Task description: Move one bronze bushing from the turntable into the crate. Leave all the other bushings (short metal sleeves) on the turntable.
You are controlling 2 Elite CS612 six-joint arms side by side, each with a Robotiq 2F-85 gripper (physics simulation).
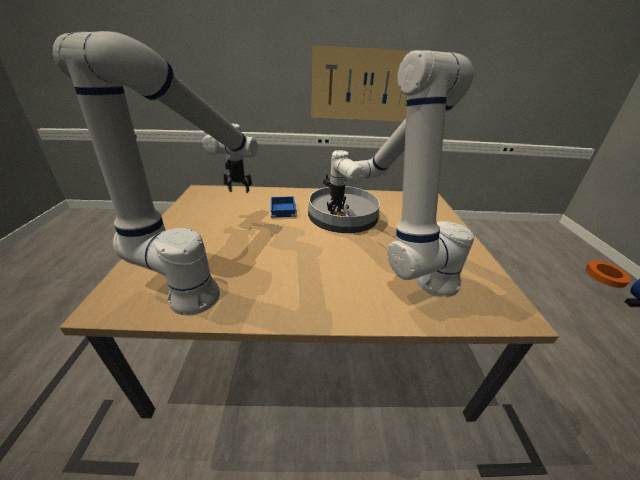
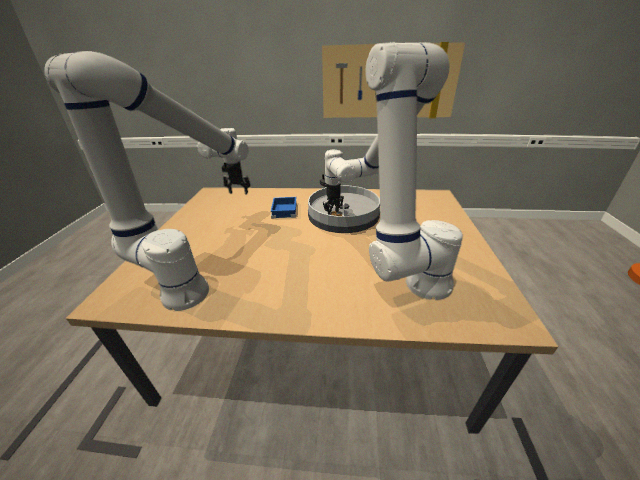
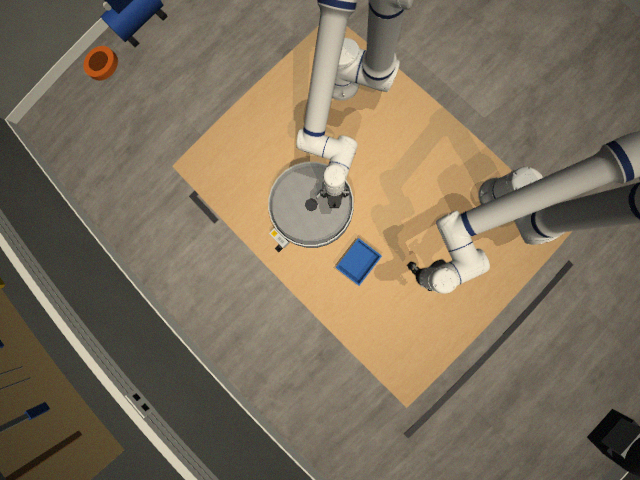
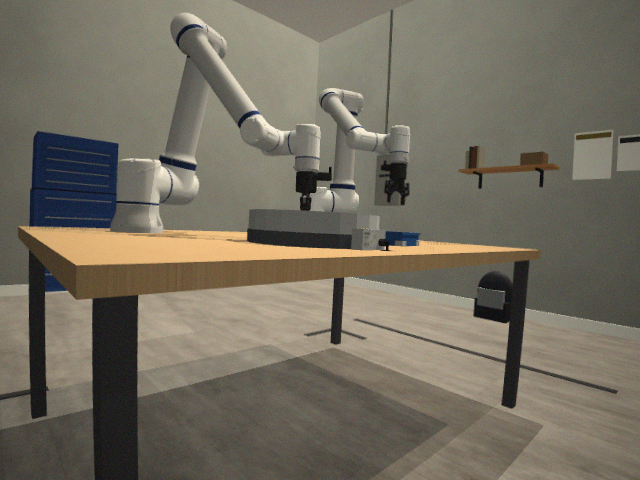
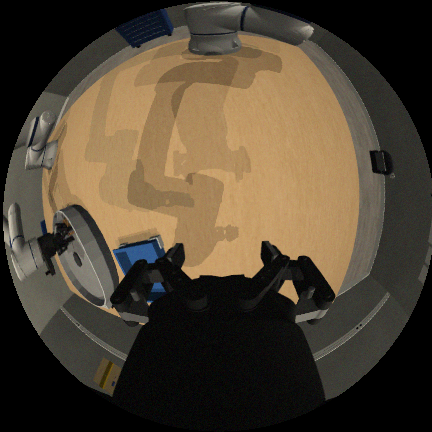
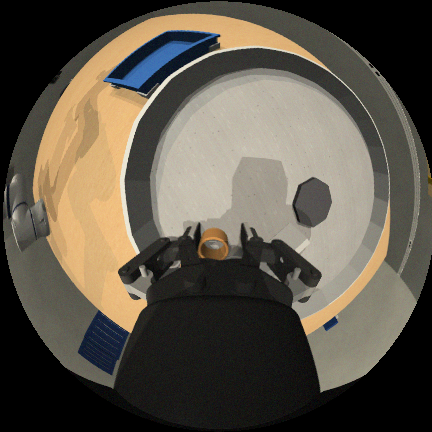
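A bronze bushing (image 6: 213, 244) stands between the open fingers of my right gripper (image 6: 220, 229) (image 1: 337, 208) (image 2: 333, 208), apart from both, inside the round grey turntable (image 6: 131, 150) (image 1: 345, 223) (image 2: 343, 223) (image 3: 282, 235) (image 4: 299, 219). Other bushings are mostly hidden behind my right gripper; a bit of silver metal shows close to the bronze one. The blue crate (image 1: 283, 212) (image 2: 283, 212) (image 3: 358, 261) (image 4: 402, 237) (image 5: 138, 252) (image 6: 155, 60) stands on the table beside the turntable. My left gripper (image 5: 222, 250) (image 1: 237, 189) (image 2: 238, 190) is open and empty, high above the table, away from the crate.
A dark round hub (image 6: 313, 202) (image 3: 310, 204) rises at the turntable's middle. The turntable has a raised wall all round. A small control box (image 3: 279, 237) (image 4: 366, 239) is against its outside. Both arms stand on the wooden table (image 1: 268, 310) (image 3: 408, 361).
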